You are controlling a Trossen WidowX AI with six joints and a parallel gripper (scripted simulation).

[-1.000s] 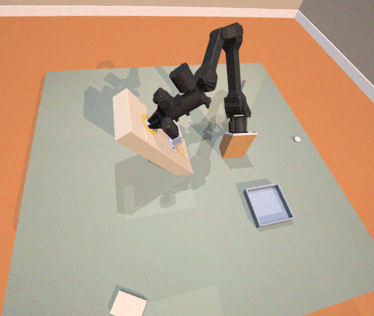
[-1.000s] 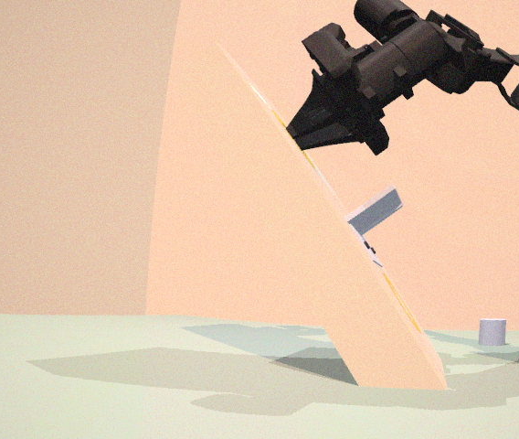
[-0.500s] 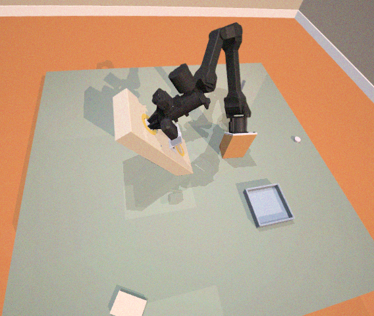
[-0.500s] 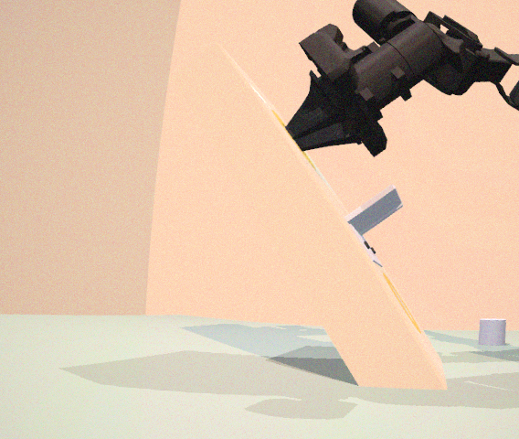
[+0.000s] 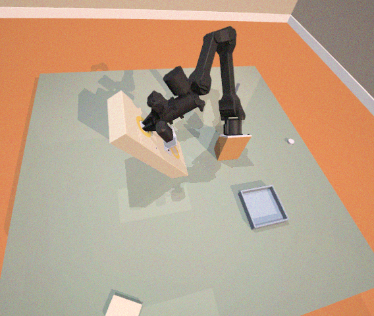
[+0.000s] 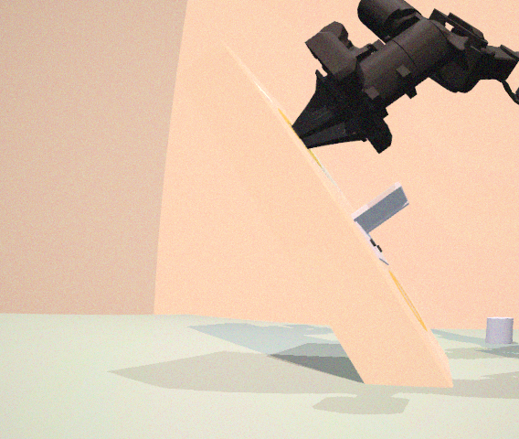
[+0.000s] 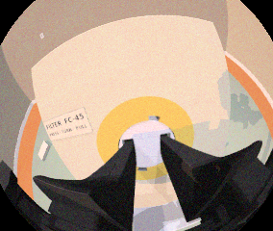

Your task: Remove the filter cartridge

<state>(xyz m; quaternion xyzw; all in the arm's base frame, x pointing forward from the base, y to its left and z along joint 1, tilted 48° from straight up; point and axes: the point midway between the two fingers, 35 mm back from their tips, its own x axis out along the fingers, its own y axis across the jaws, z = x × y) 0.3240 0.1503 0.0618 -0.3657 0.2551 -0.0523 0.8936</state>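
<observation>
My gripper tip is 10 mm short of the round filter cartridge and 10 mm above it. Round my gripper tip: grey tray: 480 mm behind, 220 mm below, 210 mm to the left; then grey bracket: 90 mm below, 90 mm behind, 20 mm to the right; then cream service panel: 80 mm below, 40 mm behind, 10 mm to the right.
</observation>
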